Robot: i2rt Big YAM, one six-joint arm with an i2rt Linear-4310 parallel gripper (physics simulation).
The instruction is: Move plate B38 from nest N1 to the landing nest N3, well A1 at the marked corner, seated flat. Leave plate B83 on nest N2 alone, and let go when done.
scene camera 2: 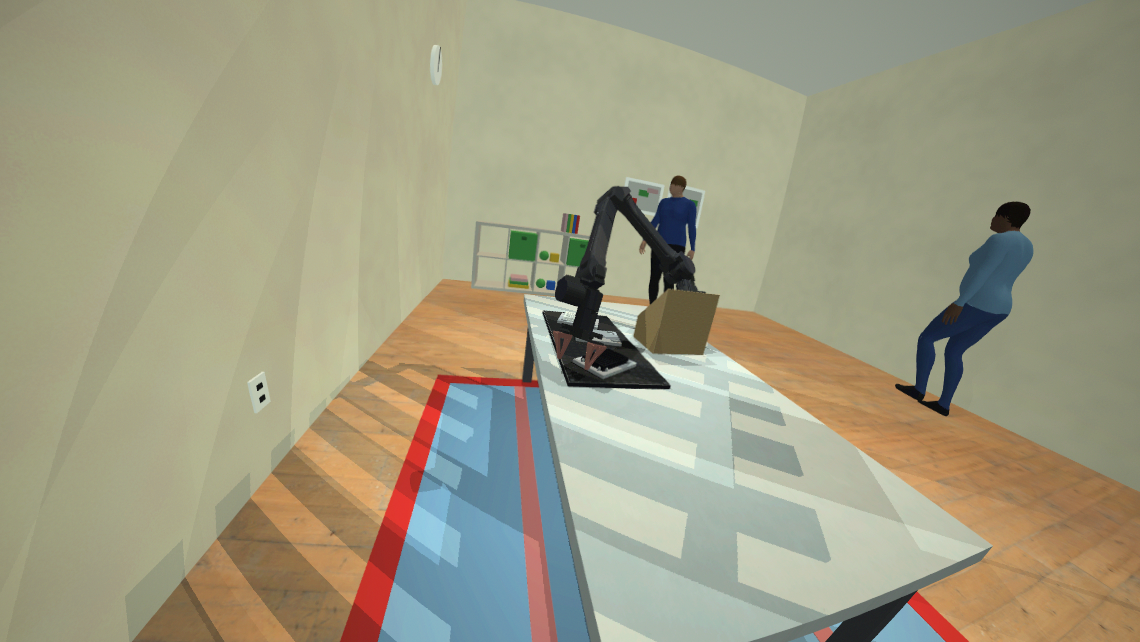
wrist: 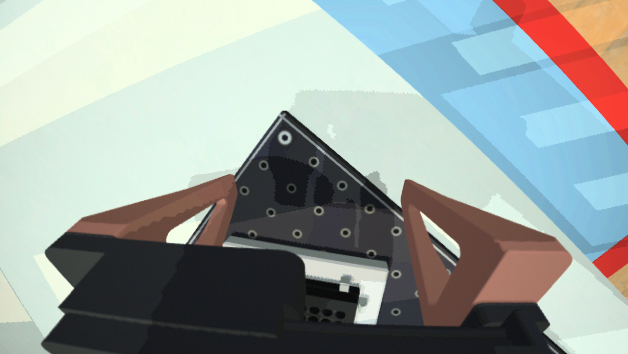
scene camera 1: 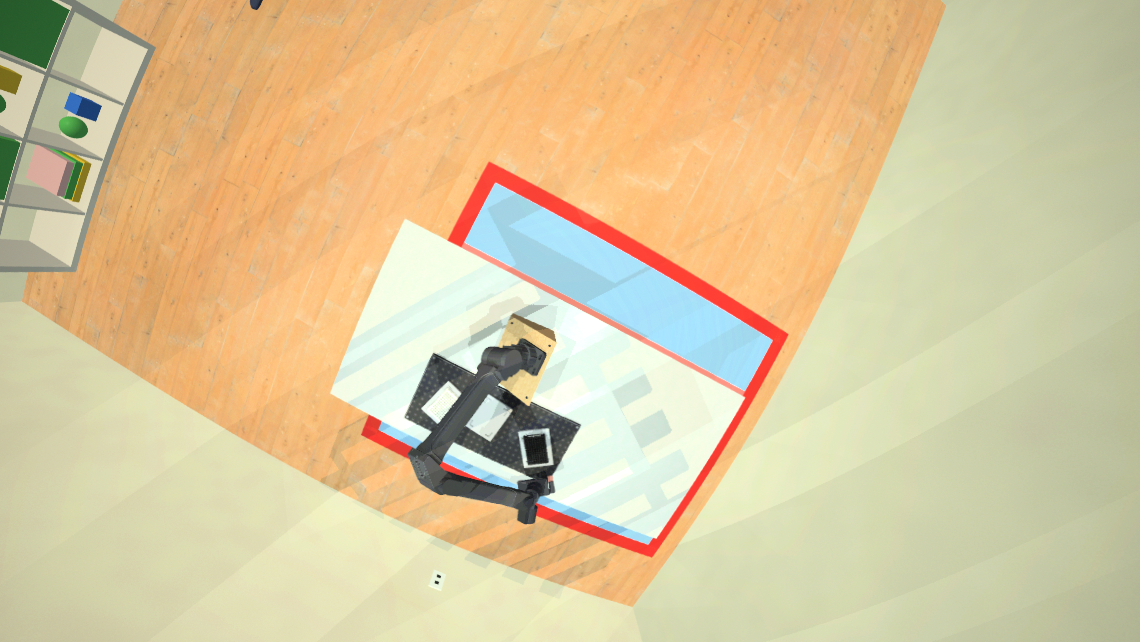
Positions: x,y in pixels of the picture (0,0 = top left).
Scene:
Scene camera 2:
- gripper: 572,364
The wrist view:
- gripper: 317,186
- black perforated baseplate: 300,198
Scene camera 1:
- black perforated baseplate: 504,448

